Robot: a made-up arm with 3 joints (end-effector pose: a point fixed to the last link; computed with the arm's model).
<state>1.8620 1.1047 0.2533</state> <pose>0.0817 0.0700 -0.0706 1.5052 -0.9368 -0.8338</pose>
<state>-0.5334 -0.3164 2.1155</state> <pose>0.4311 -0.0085 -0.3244 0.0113 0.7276 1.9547</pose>
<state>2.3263 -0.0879 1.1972</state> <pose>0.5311 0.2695 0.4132 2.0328 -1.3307 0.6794</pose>
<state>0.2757 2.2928 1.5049</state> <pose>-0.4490 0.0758 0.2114 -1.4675 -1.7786 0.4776</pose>
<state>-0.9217 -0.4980 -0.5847</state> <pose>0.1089 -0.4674 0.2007 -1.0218 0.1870 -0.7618</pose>
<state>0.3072 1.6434 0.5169</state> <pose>-0.1330 -0.2330 0.2015 -0.1892 -1.6310 0.1430</pose>
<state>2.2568 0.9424 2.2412</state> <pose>0.1668 -0.1937 0.3952 0.4178 -1.9282 0.3928</pose>
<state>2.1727 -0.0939 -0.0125</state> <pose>0.2812 0.4416 0.1282 2.1702 0.0672 0.0948</pose>
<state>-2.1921 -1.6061 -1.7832</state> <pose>0.0435 -0.2273 0.3413 1.7106 0.7280 1.7240</pose>
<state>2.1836 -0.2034 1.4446</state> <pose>0.5302 0.3047 0.4765 1.8549 -1.4676 0.9918</pose>
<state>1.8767 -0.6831 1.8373</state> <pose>0.4157 0.5580 0.5565 1.8042 -1.4113 1.7693</pose>
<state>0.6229 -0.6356 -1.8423</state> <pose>-0.0687 0.1718 0.0001 -0.1396 0.9455 -1.5205</pose>
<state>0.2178 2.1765 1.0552</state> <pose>-0.3995 -0.0753 0.2148 -0.9897 -1.9466 0.3690</pose>
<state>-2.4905 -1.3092 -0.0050</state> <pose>0.1174 -0.1549 0.8889 -2.0454 0.5244 -1.5705</pose>
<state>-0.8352 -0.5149 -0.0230</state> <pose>0.2679 -0.5421 0.1063 -0.8221 0.4751 -0.2362</pose>
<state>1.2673 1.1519 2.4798</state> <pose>0.0539 0.1051 0.4941 -0.6072 -1.4650 1.2788</pose>
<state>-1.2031 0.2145 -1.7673</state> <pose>-0.1421 -0.2998 0.0702 -0.6785 -1.1539 -1.3991</pose>
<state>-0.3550 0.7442 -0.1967</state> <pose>0.1035 -0.3430 0.1551 -0.2643 -0.7654 -0.0538</pose>
